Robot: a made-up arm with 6 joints.
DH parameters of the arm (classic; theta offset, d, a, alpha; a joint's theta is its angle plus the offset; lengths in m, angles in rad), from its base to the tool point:
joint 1: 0 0.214 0 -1.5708
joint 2: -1.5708 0 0.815 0
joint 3: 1.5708 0.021 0 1.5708
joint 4: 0 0.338 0 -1.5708
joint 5: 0 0 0 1.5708
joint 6: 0 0.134 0 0
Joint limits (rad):
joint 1: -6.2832..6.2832
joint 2: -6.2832..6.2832
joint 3: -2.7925..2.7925
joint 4: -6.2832..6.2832
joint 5: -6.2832..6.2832
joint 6: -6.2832..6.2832
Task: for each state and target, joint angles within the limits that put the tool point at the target. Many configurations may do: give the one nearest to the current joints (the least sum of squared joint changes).
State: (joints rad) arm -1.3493 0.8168 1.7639 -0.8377 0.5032 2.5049
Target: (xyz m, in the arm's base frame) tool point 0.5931 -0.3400 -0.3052
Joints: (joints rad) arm -0.5049 1.6588 1.6961 -0.8021 0.3350 2.5049
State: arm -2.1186 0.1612 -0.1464 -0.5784 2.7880 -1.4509
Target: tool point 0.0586 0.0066 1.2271
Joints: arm -2.4057 0.0122 -0.2147 -0.6765 3.3025 -1.4509
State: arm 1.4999 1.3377 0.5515 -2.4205 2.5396 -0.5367
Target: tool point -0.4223 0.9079 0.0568
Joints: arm 2.0231 1.6200 0.7034 -2.4113 2.7029 -0.5367
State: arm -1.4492 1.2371 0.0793 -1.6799 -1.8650 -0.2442
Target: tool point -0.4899 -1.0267 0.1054
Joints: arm -2.1504 1.6132 0.1286 -1.7196 -1.6973 -0.2442
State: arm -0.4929 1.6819 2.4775 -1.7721 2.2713 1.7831
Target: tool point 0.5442 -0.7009 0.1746
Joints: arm -0.8190 1.3014 1.6690 -2.0490 2.1092 1.7831
